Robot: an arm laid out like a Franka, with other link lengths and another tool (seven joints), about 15 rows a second.
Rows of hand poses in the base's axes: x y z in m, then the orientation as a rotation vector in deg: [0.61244, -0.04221, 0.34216, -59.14, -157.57, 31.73]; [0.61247, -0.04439, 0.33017, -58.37, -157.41, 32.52]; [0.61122, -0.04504, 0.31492, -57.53, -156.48, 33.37]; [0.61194, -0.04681, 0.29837, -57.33, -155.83, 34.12]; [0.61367, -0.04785, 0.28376, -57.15, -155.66, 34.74]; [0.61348, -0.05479, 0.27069, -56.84, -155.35, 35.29]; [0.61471, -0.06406, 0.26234, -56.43, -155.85, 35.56]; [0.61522, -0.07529, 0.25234, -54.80, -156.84, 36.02]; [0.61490, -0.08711, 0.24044, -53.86, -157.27, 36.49]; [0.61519, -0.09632, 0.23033, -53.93, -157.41, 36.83]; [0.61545, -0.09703, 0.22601, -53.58, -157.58, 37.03]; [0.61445, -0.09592, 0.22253, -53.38, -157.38, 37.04]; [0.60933, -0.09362, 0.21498, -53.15, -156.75, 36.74]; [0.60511, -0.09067, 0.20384, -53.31, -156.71, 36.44]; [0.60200, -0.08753, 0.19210, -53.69, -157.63, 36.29]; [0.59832, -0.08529, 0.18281, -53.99, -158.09, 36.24]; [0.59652, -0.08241, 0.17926, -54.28, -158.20, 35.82]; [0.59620, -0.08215, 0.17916, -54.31, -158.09, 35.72]
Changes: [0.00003, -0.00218, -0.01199, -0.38, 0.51, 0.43]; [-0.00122, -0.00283, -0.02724, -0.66, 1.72, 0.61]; [-0.00050, -0.00460, -0.04379, -1.02, 2.40, 0.53]; [0.00123, -0.00564, -0.05840, -1.39, 2.66, 0.62]; [0.00104, -0.01258, -0.07147, -1.67, 3.08, 0.72]; [0.00227, -0.02185, -0.07982, -1.87, 2.84, 1.16]; [0.00278, -0.03308, -0.08982, -2.10, 2.68, 2.50]; [0.00246, -0.04490, -0.10172, -2.35, 2.71, 3.24]; [0.00275, -0.05411, -0.11183, -2.61, 2.57, 3.28]; [0.00301, -0.05482, -0.11615, -2.72, 2.57, 3.56]; [0.00201, -0.05371, -0.11963, -2.67, 2.83, 3.60]; [-0.00311, -0.05141, -0.12718, -2.32, 3.45, 3.46]; [-0.00733, -0.04846, -0.13832, -2.14, 3.41, 3.33]; [-0.01044, -0.04532, -0.15006, -2.24, 2.45, 3.45]; [-0.01412, -0.04308, -0.15935, -2.33, 1.93, 3.45]; [-0.01592, -0.04020, -0.16290, -2.11, 1.70, 3.29]; [-0.01624, -0.03994, -0.16300, -2.03, 1.78, 3.23]
